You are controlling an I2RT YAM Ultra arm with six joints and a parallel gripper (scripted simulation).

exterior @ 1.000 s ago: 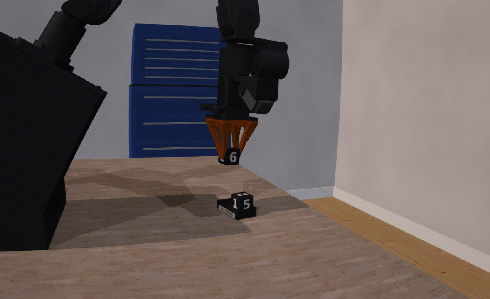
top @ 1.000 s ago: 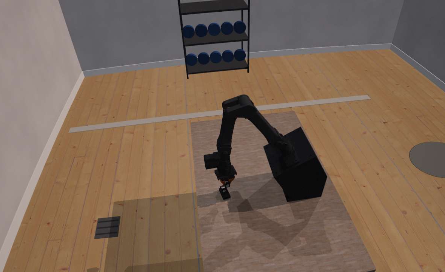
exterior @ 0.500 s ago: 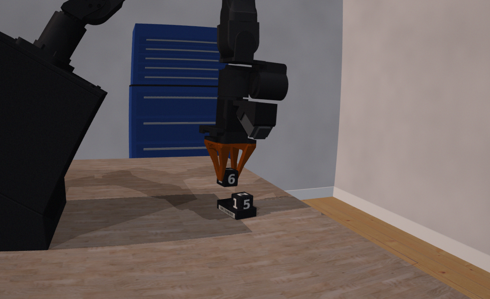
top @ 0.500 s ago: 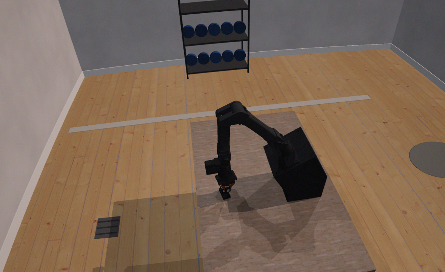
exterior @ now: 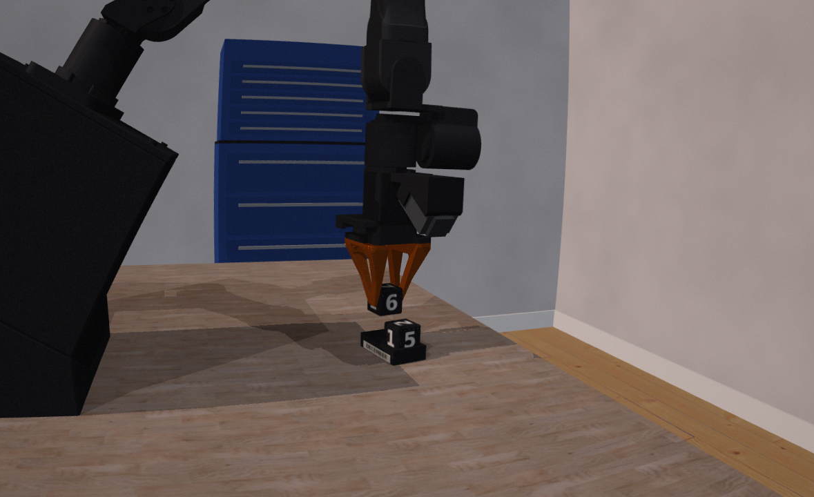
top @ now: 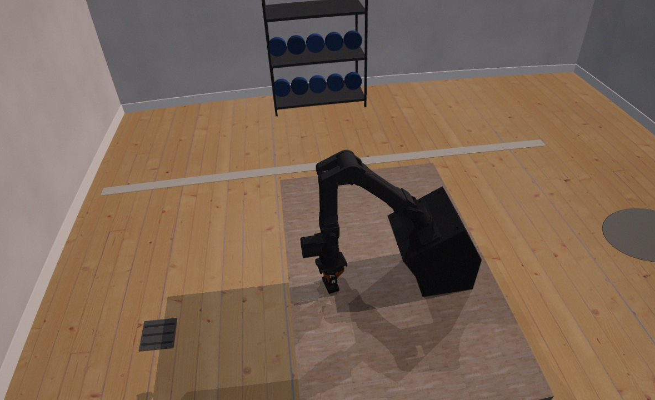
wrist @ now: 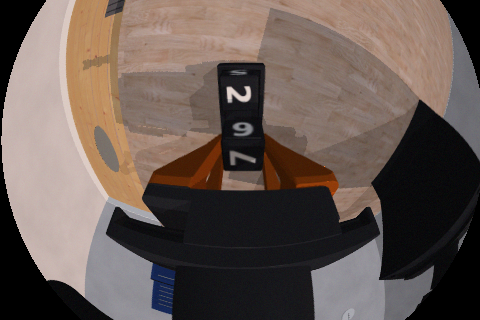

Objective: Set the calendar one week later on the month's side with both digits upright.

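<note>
The black tray is 5 cm below my hand and 2 cm to the right of it.
</note>
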